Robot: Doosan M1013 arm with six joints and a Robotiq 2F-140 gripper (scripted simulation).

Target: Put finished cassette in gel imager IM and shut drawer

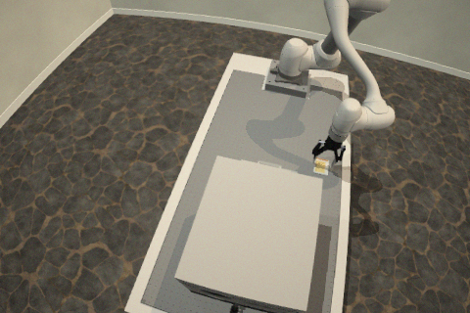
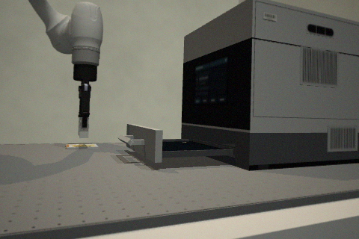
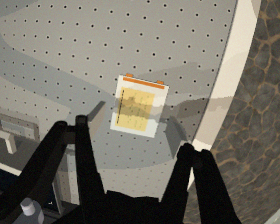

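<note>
My gripper is now 6 cm above the cassette FINISHED and 1 cm past it.
</note>
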